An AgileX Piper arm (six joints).
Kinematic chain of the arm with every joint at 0, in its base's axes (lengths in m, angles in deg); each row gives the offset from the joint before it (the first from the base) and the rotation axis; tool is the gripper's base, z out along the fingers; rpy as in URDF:
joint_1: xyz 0 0 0.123 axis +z
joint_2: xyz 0 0 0 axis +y
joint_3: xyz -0.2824 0 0.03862 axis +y
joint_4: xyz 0.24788 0 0.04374 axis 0.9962 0 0.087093
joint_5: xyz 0 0 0 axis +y
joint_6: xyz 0.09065 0 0.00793 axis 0.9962 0 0.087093
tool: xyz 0 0 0 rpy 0 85.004 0
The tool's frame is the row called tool.
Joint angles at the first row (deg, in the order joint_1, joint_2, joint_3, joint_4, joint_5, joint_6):
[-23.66 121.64 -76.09 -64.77 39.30 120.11]
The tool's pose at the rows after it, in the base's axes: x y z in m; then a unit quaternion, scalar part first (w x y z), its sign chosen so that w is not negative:
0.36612, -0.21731, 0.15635, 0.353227, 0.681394, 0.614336, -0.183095
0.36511, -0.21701, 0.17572, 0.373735, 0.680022, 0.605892, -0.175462
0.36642, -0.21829, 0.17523, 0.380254, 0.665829, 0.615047, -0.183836
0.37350, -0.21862, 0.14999, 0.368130, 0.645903, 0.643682, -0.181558
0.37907, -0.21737, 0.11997, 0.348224, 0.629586, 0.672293, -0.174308
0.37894, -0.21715, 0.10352, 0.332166, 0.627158, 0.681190, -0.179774
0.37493, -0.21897, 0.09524, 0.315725, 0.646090, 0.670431, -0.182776
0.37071, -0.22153, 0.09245, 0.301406, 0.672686, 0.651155, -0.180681
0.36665, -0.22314, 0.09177, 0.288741, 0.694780, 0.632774, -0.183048
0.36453, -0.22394, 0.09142, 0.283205, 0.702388, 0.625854, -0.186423
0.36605, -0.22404, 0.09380, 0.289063, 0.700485, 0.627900, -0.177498
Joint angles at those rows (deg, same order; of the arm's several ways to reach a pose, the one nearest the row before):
[-23.66 118.46 -76.19 -64.77 39.30 120.11]
[-23.66 115.98 -76.39 -65.08 39.30 120.11]
[-23.66 116.27 -76.39 -67.34 39.06 120.11]
[-23.66 119.80 -76.39 -69.54 36.22 120.11]
[-23.66 123.79 -76.39 -70.91 33.13 119.94]
[-23.66 125.96 -76.39 -71.05 32.98 119.81]
[-24.03 126.92 -76.39 -68.76 33.93 119.92]
[-24.56 127.18 -76.61 -65.28 34.98 119.92]
[-24.91 127.18 -76.77 -62.35 36.53 119.92]
[-25.06 127.18 -76.77 -61.40 37.34 119.92]
[-25.14 126.84 -76.77 -61.56 36.24 119.92]

